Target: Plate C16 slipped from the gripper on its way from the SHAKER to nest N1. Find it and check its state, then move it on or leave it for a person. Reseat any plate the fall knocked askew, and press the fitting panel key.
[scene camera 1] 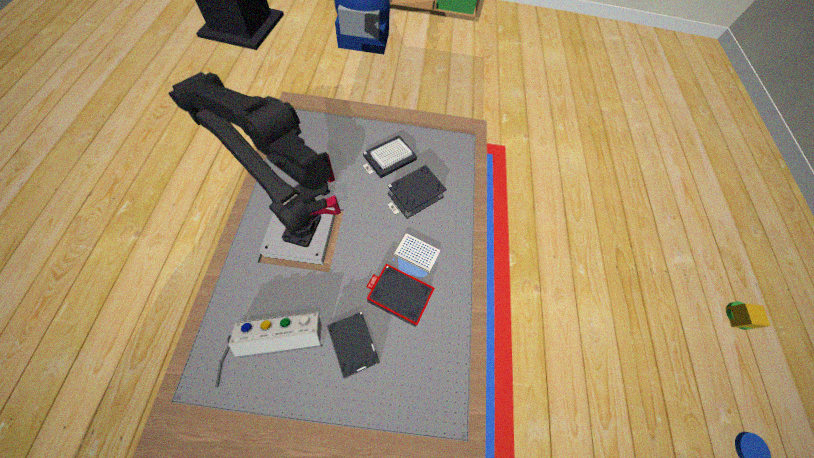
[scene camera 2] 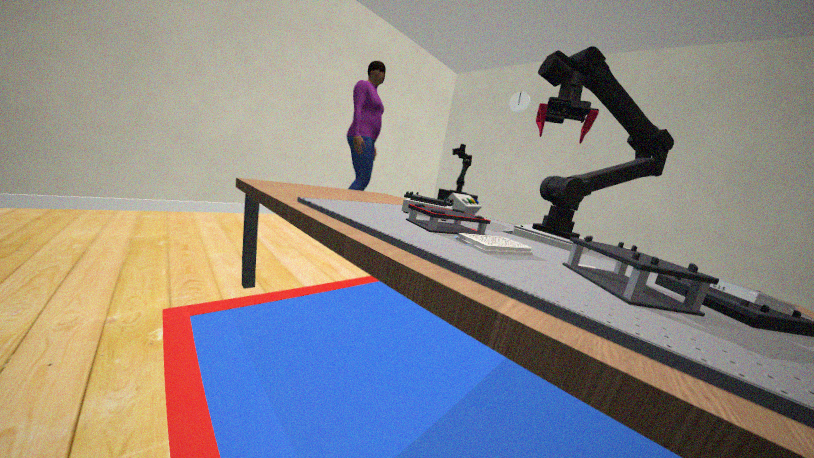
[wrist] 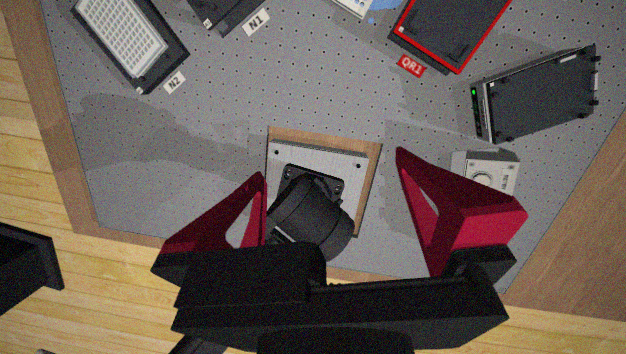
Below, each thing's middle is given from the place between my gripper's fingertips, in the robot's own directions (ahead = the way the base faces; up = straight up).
Now: the dark shaker (scene camera 1: 353,345) 130 mm ahead of my hand, 300 mm to the right of it and 240 mm below it.
